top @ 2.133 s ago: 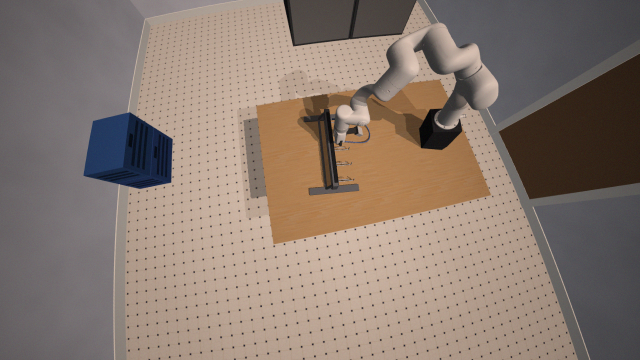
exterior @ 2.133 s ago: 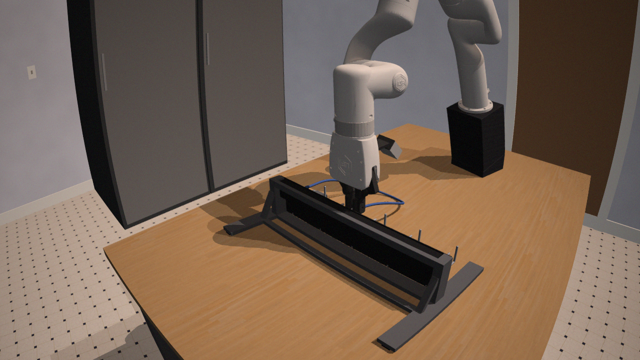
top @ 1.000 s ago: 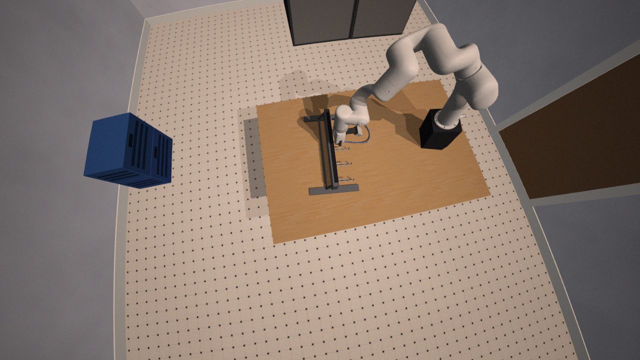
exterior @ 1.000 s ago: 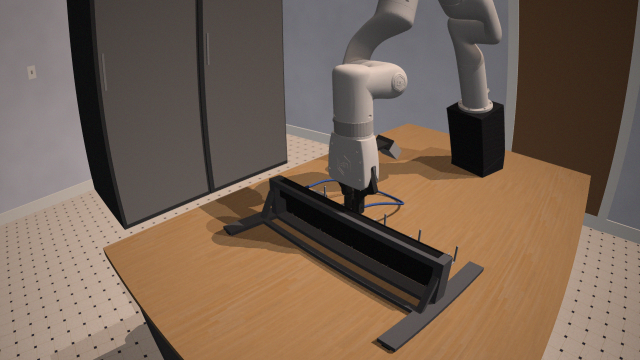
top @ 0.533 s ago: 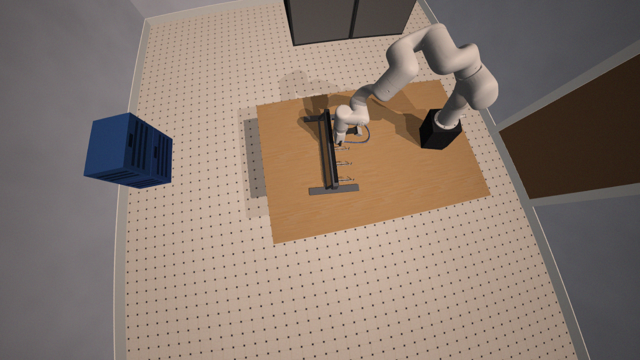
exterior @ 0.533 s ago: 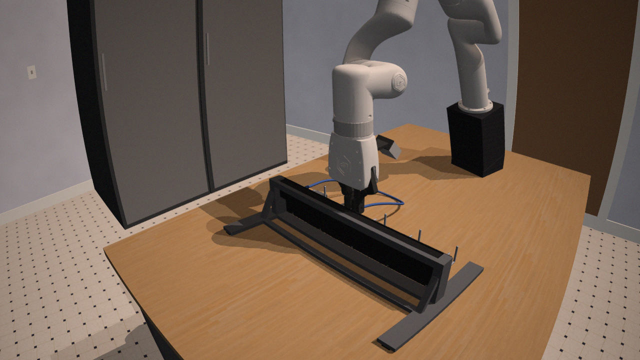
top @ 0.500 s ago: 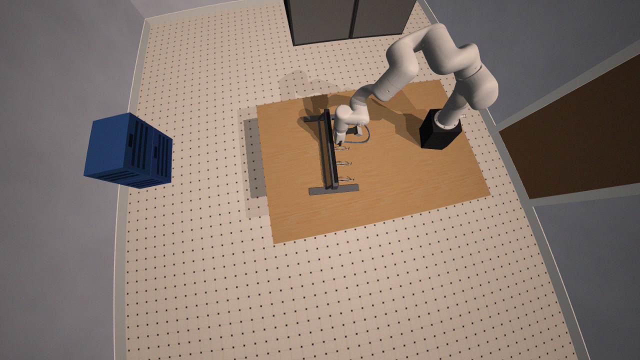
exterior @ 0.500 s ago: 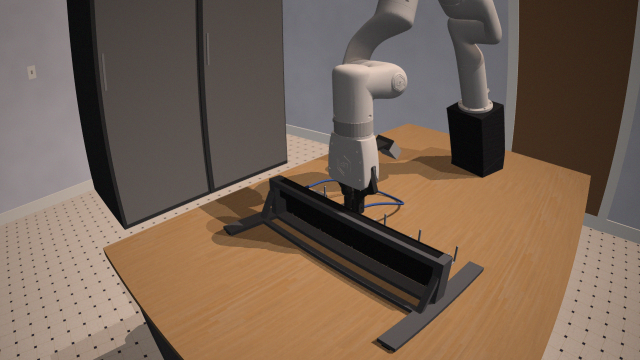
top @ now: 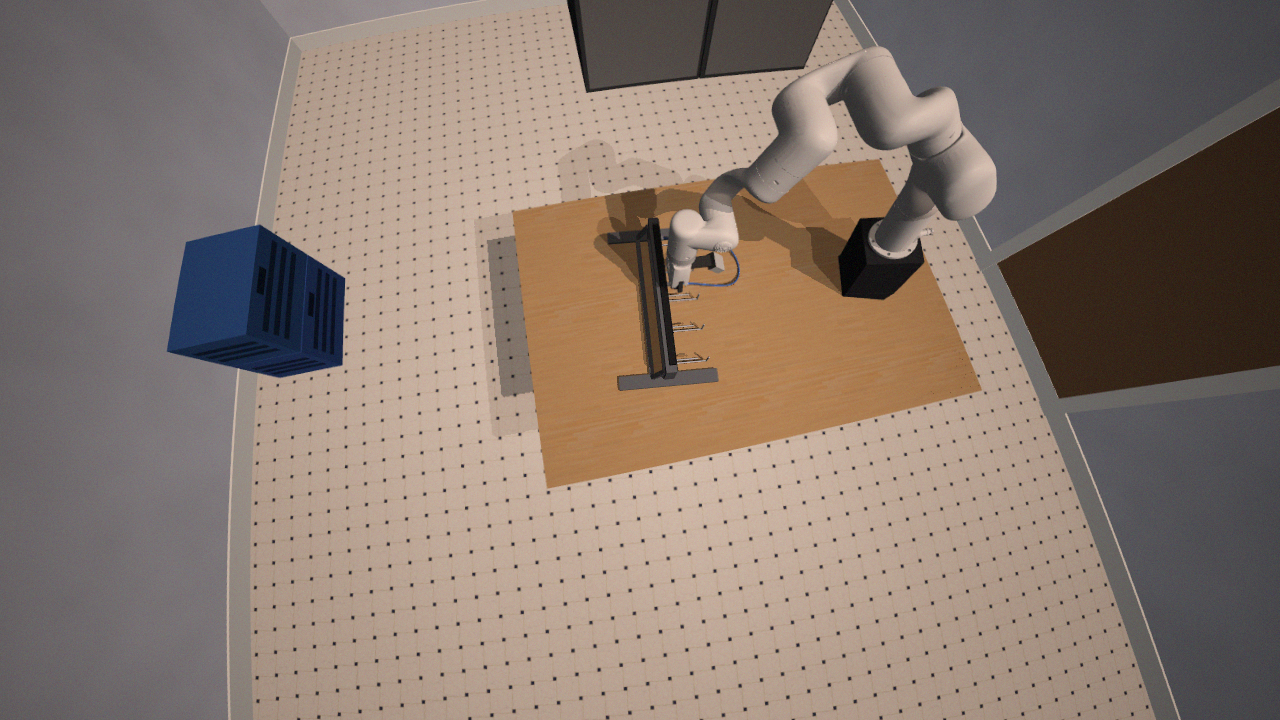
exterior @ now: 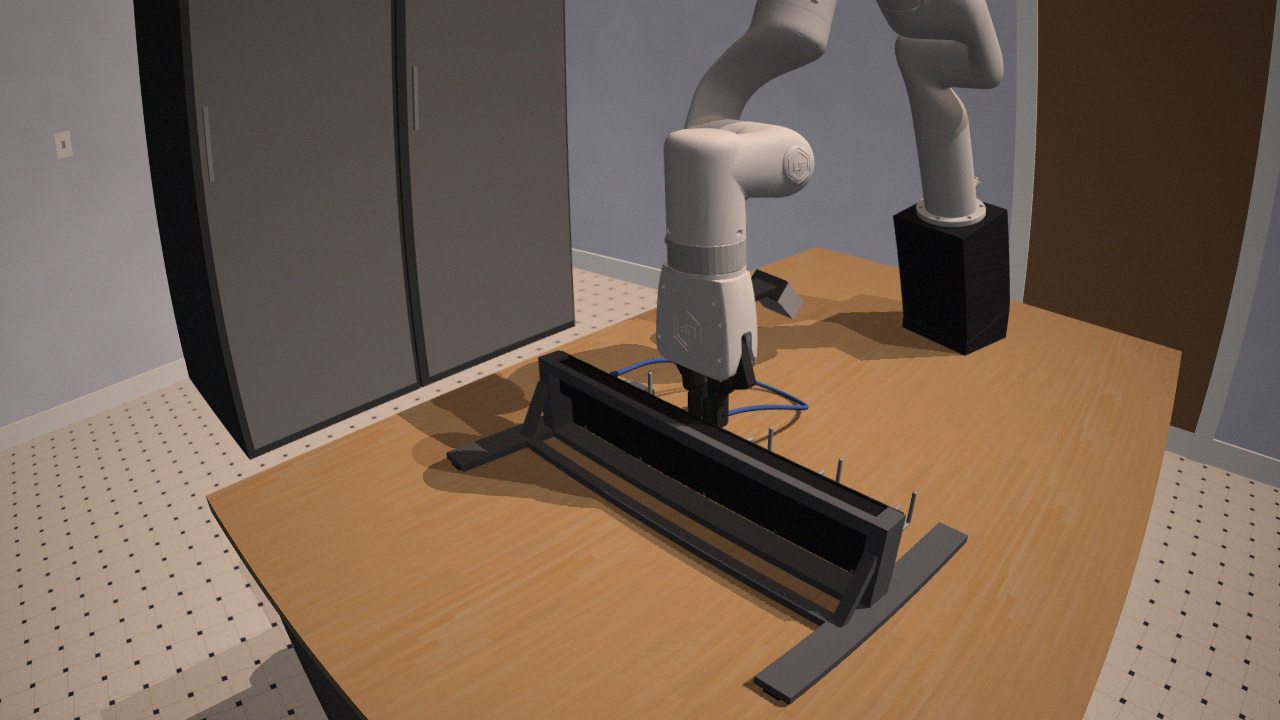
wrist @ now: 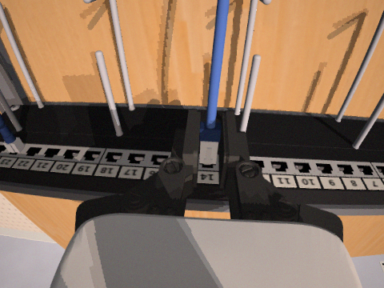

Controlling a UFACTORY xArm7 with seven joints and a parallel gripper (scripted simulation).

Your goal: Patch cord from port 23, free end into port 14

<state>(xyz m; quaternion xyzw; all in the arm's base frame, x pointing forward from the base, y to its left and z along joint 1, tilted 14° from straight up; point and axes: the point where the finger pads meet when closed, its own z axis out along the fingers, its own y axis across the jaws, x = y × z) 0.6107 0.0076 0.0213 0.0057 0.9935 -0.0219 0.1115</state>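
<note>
Now: hand 2 cm short of the plug and 1 cm above it.
</note>
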